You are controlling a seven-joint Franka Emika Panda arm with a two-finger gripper.
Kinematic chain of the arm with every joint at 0, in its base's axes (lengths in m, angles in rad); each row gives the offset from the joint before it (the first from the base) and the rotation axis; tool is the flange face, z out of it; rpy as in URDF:
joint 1: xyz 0 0 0.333 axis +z
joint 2: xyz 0 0 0 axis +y
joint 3: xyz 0 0 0.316 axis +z
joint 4: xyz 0.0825 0 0 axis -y
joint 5: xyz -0.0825 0 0.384 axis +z
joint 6: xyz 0 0 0 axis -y
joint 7: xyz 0.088 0 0 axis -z
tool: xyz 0 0 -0.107 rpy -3.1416 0 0
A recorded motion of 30 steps. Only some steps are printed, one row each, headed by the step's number.
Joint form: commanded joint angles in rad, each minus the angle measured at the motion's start. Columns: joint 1, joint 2, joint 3, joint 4, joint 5, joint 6, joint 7.
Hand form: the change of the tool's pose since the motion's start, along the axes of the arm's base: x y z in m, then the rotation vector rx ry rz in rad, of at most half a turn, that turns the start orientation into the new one. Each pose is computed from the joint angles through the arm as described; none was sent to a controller.
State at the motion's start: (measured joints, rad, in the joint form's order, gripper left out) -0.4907 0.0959 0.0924 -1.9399 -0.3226 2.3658 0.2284
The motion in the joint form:
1: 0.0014 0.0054 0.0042 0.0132 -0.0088 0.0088 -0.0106
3: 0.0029 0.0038 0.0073 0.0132 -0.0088 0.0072 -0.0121
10: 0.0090 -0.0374 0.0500 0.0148 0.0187 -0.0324 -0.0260
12: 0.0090 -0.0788 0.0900 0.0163 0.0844 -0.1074 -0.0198
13: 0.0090 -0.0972 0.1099 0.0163 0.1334 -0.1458 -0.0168
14: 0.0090 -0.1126 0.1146 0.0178 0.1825 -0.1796 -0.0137
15: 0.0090 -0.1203 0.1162 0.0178 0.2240 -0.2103 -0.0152
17: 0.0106 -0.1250 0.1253 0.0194 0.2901 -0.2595 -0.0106
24: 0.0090 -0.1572 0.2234 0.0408 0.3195 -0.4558 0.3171
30: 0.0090 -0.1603 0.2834 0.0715 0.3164 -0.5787 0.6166
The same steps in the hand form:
1: 0.0047 0.0019 0.0043 -0.0141 -0.0093 0.0215
3: 0.0054 0.0045 0.0052 -0.0145 -0.0089 0.0270
10: 0.0077 0.0342 0.0265 -0.0029 -0.0160 0.0658
12: 0.0037 0.0603 0.0431 0.0539 -0.0062 0.0564
13: 0.0014 0.0742 0.0491 0.0983 -0.0010 0.0483
14: -0.0025 0.0798 0.0546 0.1433 0.0011 0.0281
15: -0.0057 0.0831 0.0554 0.1844 0.0119 0.0132
17: -0.0080 0.0928 0.0532 0.2552 0.0345 -0.0068
24: -0.0167 0.1539 0.0604 0.3450 0.1213 -0.2620
30: -0.0218 0.1883 0.0650 0.3599 0.1614 -0.5144

